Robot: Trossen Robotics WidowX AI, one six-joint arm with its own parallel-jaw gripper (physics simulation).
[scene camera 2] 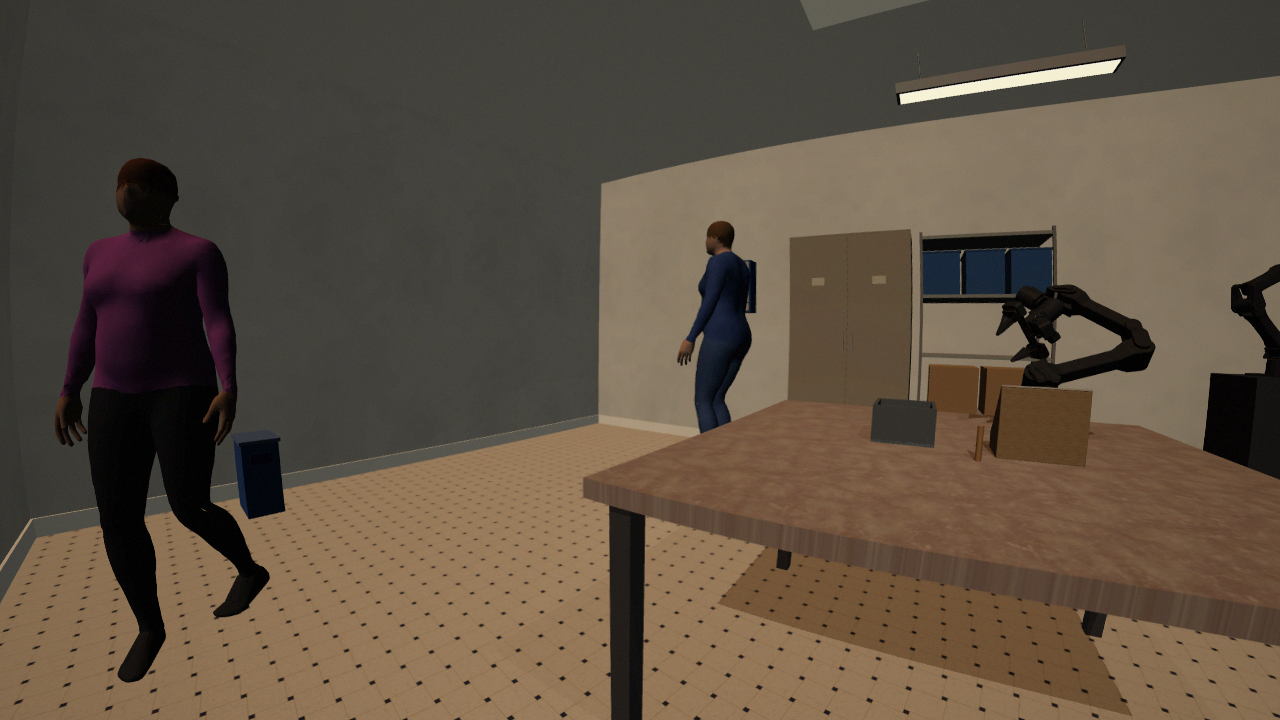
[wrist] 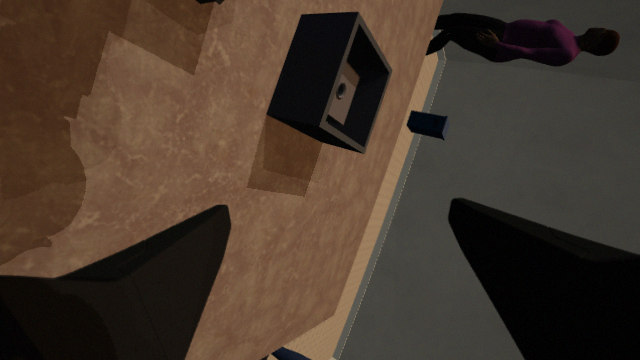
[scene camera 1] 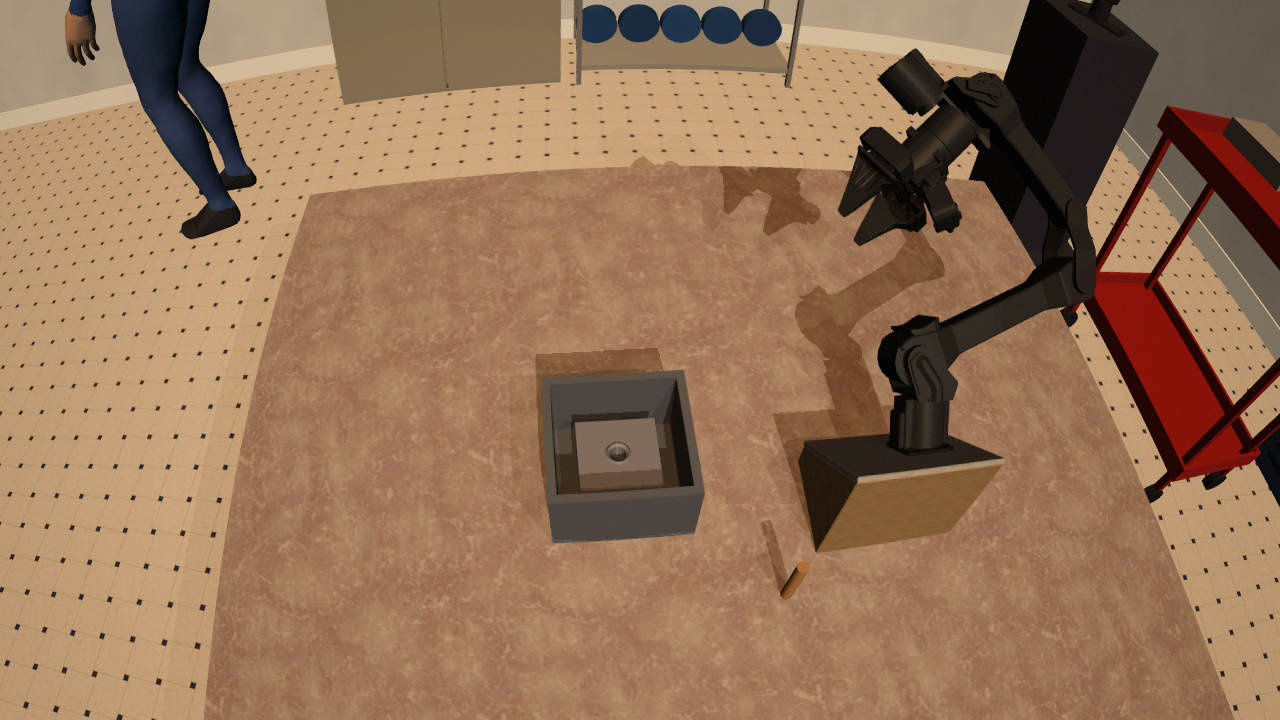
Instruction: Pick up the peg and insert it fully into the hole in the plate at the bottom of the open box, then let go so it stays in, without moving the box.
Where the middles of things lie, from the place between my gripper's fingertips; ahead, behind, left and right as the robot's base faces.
I see the grey box [scene camera 1: 673,510] 27 cm ahead of my hand, 14 cm to the left of it and 20 cm below it. Also, from my hand: plate [scene camera 1: 618,455]: 27 cm ahead, 14 cm to the left, 22 cm below.
